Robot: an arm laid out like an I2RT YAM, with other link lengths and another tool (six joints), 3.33 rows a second.
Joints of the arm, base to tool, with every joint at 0 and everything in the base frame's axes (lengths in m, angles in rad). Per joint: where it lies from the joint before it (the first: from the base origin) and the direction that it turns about. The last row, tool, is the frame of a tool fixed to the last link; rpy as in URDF.
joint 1: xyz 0 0 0.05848 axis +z
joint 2: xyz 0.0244 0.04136 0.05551 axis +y
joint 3: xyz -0.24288 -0.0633 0 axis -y
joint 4: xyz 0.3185 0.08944 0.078 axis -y
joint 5: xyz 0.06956 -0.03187 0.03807 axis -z
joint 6: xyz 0.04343 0 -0.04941 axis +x
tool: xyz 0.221 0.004 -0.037 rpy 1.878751 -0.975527 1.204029
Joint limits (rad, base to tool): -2.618..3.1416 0..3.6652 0..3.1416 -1.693..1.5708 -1.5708..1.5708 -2.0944..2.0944
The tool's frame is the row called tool.
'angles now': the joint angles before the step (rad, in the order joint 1, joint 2, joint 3, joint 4, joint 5, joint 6). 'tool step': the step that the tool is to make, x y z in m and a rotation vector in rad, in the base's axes. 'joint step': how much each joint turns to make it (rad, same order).
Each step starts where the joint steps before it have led.
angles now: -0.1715, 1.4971, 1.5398, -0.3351, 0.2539, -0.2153
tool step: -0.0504, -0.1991, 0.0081, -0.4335, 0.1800, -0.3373
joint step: -0.2133, 0.1173, -0.0006, 0.2312, 0.2372, -0.4521
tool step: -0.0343, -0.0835, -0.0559, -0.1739, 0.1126, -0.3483
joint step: -0.0297, 0.2487, -0.0016, 0.3399, 0.3445, -0.2013
